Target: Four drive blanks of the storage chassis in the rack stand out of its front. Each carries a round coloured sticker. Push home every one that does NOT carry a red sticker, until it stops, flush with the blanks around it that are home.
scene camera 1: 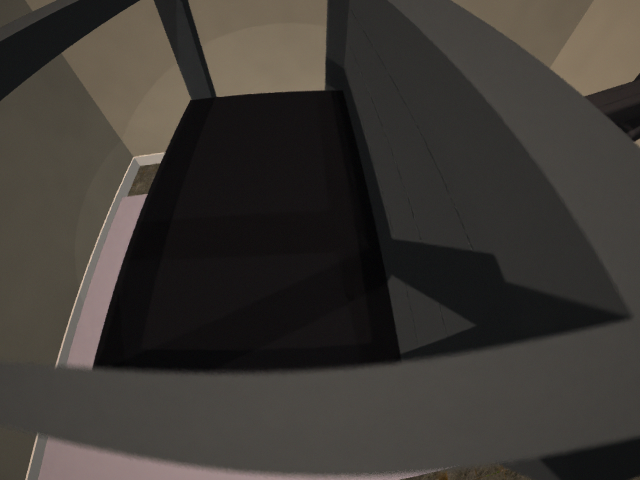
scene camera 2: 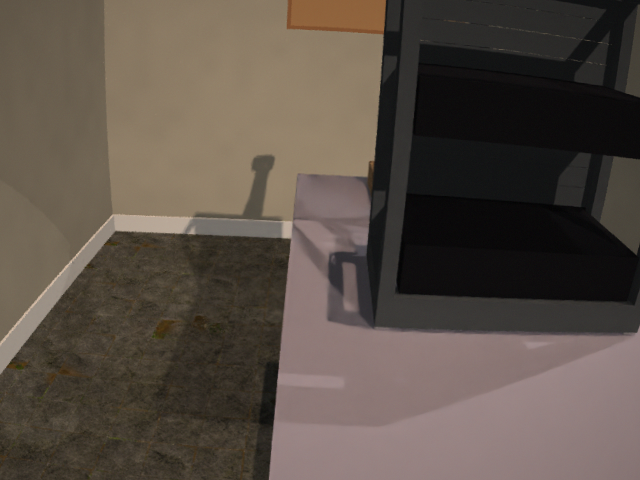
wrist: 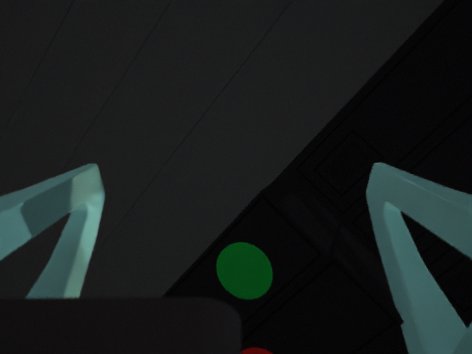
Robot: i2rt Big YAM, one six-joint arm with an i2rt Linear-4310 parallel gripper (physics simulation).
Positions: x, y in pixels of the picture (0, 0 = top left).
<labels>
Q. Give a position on a rack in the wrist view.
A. At 189, 117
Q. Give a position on a rack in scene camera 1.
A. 424, 264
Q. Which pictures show the gripper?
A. The wrist view only.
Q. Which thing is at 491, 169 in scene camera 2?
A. A rack.
</labels>
